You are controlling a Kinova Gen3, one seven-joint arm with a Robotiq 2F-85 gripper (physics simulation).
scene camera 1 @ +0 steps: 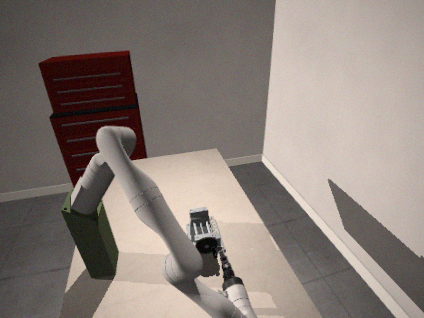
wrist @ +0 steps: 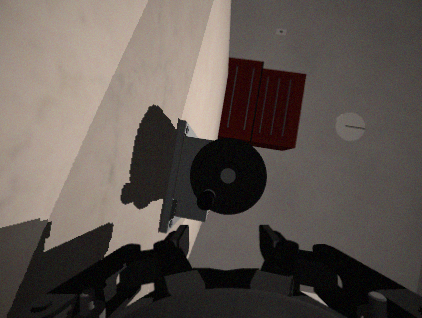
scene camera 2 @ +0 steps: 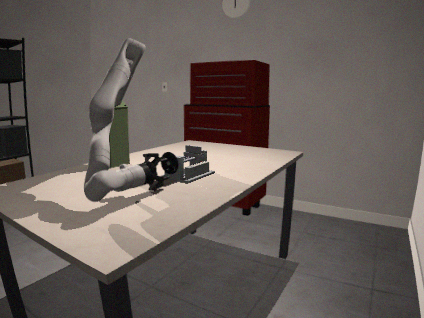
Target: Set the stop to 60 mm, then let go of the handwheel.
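Where they show: gripper, between the fingertips: (scene camera 1: 222,256) (wrist: 223,236) (scene camera 2: 166,167); arm's base, origin of its link: (scene camera 1: 83,204).
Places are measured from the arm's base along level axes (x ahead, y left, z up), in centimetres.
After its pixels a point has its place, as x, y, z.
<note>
A grey device (scene camera 1: 199,230) {43.3, -2.7, -32.3} (scene camera 2: 196,171) {48.9, -10.7, -30.2} (wrist: 184,195) {43.2, -17.1, -30.8} with rails stands on the table. Its black handwheel (scene camera 1: 205,245) {38.9, -17.6, -25.2} (scene camera 2: 170,163) {40.4, -18.3, -25.7} (wrist: 239,160) {37.4, -17.1, -24.7} faces my gripper. In the wrist view a short black knob (wrist: 205,200) {40.4, -23.2, -27.6} juts from the wheel's face, at its lower left. My gripper (scene camera 1: 220,251) {42.2, -25.5, -25.5} (scene camera 2: 160,173) (wrist: 223,236) {42.2, -25.5, -25.5} is open, its fingers apart with nothing between them. In the wrist view the fingertips show below the wheel and knob, apart from both. The stop and its millimetre setting cannot be made out.
The pale table (scene camera 1: 175,170) {53.9, 54.4, -33.2} (scene camera 2: 240,160) {59.5, 30.2, -33.3} (wrist: 100,60) {30.8, -30.0, -33.3} carries the device and a green pedestal (scene camera 1: 92,240) {-0.8, -6.2, -11.9} (scene camera 2: 120,135) {4.6, -0.8, -17.8} under my arm. A red drawer cabinet (scene camera 1: 92,85) (scene camera 2: 230,82) (wrist: 265,105) stands beyond the table. A dark shelf rack (scene camera 2: 25,100) stands at the left.
</note>
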